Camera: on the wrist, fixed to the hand. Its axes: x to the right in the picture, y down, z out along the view.
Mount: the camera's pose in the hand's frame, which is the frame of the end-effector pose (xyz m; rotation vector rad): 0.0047 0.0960 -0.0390 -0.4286 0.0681 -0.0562
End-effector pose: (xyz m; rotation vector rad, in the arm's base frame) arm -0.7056 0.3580 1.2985 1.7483 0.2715 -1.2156
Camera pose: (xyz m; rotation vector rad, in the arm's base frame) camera -0.6188 0.3376 1.3515 1.4160 0.5803 -1.0460
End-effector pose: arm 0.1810 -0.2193 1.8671 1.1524 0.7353 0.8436
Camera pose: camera 0.1325 -0.1796 1.9498 0.7206 0.6014 0.9418
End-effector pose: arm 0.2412 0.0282 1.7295 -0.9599 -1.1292 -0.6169
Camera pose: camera 0.3396 0.0401 1.6988 -1.2633 -0.9835 -0.9548
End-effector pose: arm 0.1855 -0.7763 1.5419 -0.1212 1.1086 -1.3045
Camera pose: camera 0.2247 -0.7289 1.4584 -0.4307 1.4405 -1.1096
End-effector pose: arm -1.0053 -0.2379 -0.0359 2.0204 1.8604 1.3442
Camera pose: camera -0.9570 -0.2773 0.0470 1.7126 1.4746 1.6427
